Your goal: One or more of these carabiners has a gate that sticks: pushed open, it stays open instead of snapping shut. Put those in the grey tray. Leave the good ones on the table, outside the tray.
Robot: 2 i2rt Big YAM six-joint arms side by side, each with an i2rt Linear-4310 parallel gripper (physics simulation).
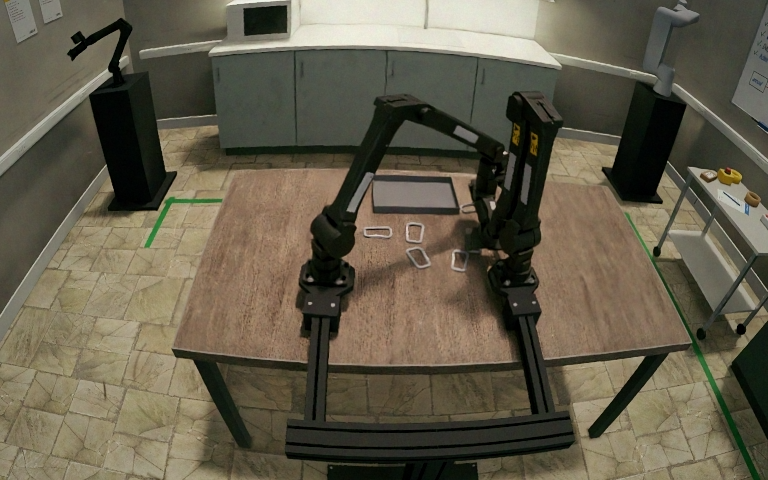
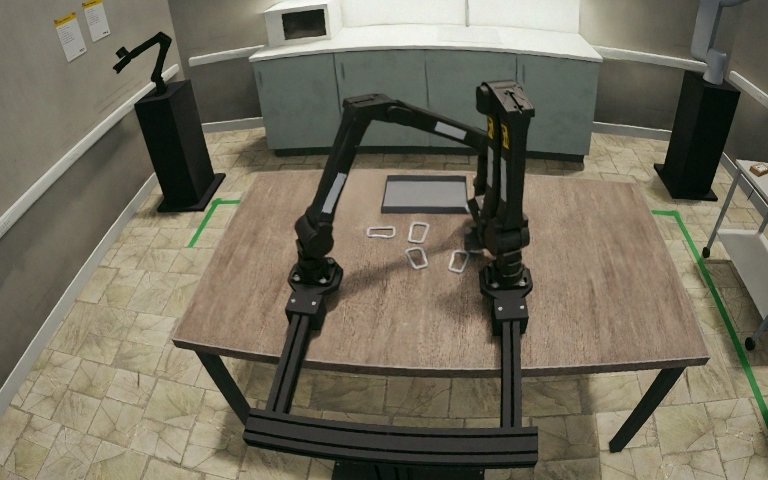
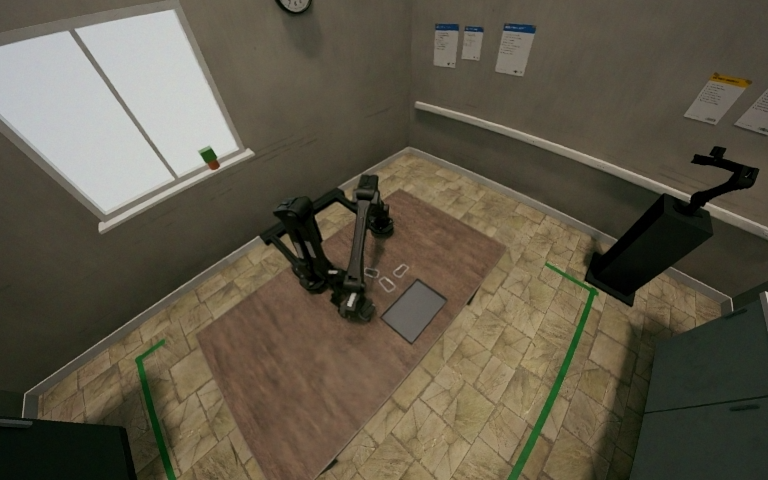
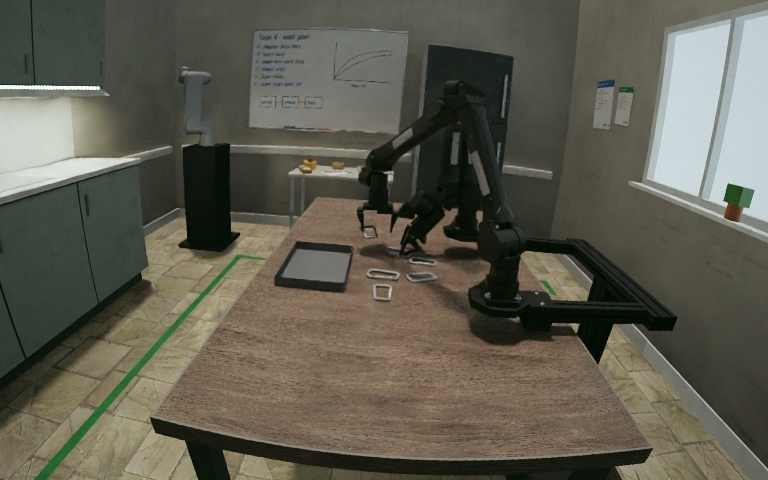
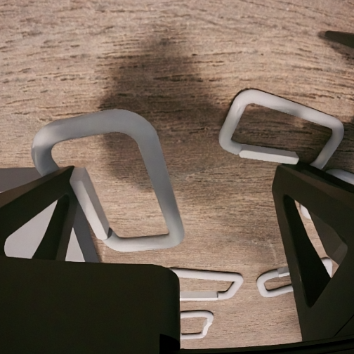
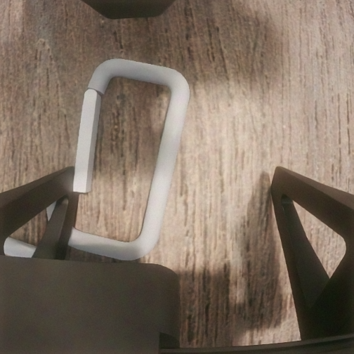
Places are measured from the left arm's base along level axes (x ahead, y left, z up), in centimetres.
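Where they show: left gripper, fingertip midpoint: (image 3: 361,309) (image 4: 376,232); right gripper, fingertip midpoint: (image 1: 482,245) (image 4: 400,250); left arm's base at its link origin: (image 1: 326,275) (image 2: 314,274) (image 3: 381,223) (image 4: 499,295); right arm's base at its link origin: (image 1: 514,276) (image 2: 506,278) (image 3: 313,276) (image 4: 464,230).
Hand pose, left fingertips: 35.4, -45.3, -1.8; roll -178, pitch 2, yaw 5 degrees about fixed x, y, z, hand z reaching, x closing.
Things, the pixels of their top centre, and the offset from my left fingertips, as dx, dy, dz. Level surfaces: height alone.
- grey tray at its top centre: (image 4: 317,259) (image 2: 425,189) (image 1: 415,190) (image 3: 414,307) +16.2, +20.8, -4.0
- carabiner at its top centre: (image 1: 473,204) (image 4: 368,228) +2.8, +1.3, +1.3
- wooden table at its surface level: dz -7.0
My left gripper (image 4: 376,228) (image 5: 175,176) is open, above the table right of the grey tray (image 1: 415,210) (image 4: 311,285). A carabiner (image 4: 370,236) (image 5: 162,185) hangs at one of its fingertips, raised off the table and not pinched; that finger hides part of its gate side. My right gripper (image 6: 174,177) is open, low over the table. One carabiner (image 6: 170,135) lies by its left-hand fingertip, which hides its gate's lower end. Several carabiners lie between the arms, including one (image 1: 377,236) (image 2: 381,227) at the left. No carabiner shows in the tray.
The wooden table (image 4: 368,384) carries both arms. The left arm reaches across towards the right arm, and the grippers stand close together. A white cart (image 1: 730,198), a black pedestal (image 1: 651,147) and grey cabinets (image 1: 339,96) stand off the table.
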